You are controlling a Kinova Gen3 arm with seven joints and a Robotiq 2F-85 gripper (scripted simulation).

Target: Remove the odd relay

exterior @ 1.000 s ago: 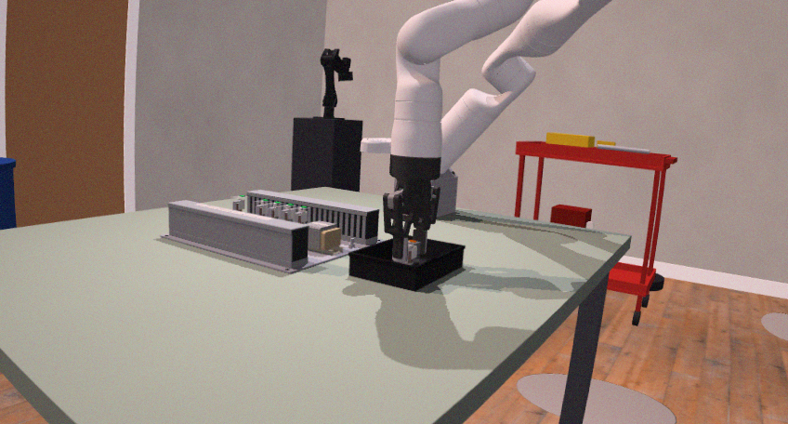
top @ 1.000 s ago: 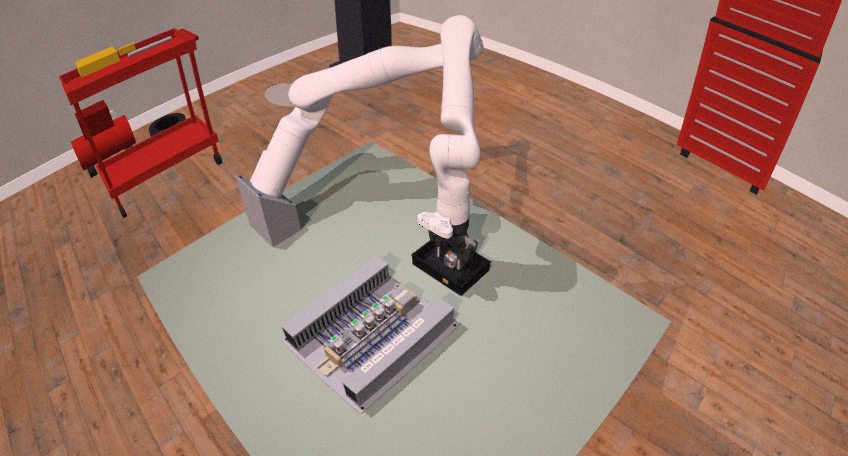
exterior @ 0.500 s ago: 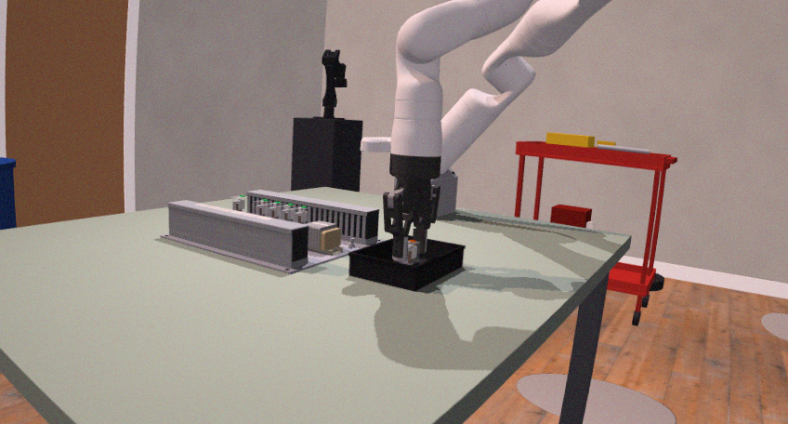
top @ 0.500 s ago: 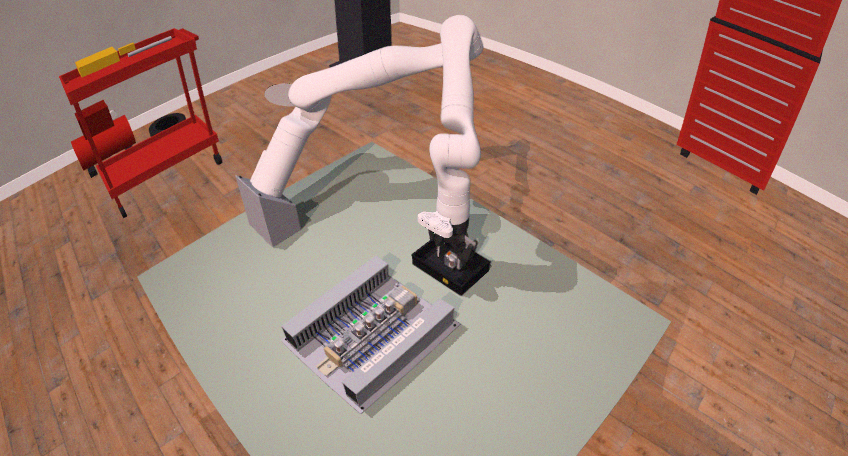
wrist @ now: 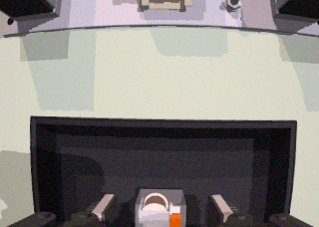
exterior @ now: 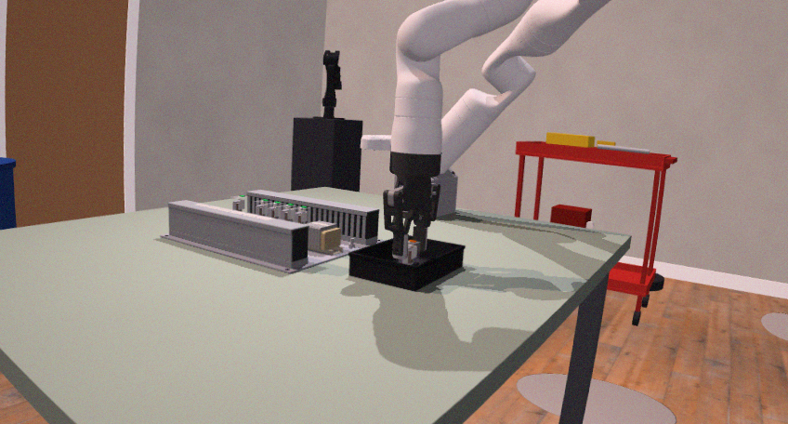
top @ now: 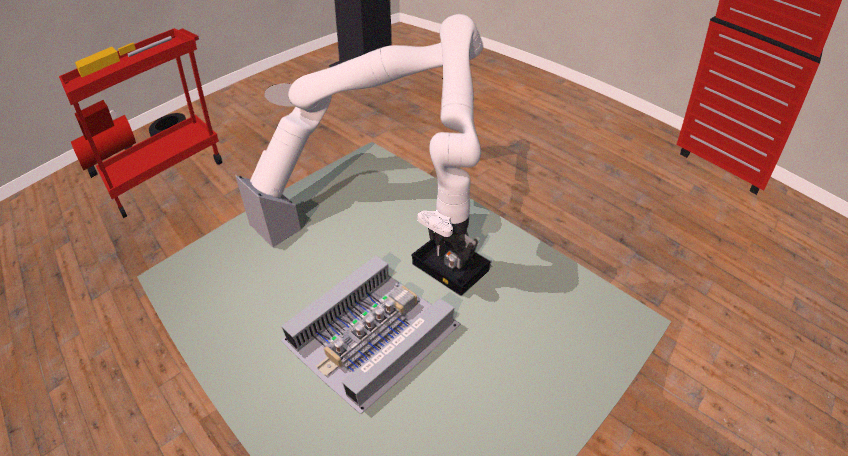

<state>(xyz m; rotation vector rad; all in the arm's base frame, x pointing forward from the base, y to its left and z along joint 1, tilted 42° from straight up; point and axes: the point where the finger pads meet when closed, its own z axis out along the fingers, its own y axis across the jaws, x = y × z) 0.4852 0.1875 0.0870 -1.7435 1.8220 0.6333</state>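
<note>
The black parts tray lies 2 cm below my hand.
</note>
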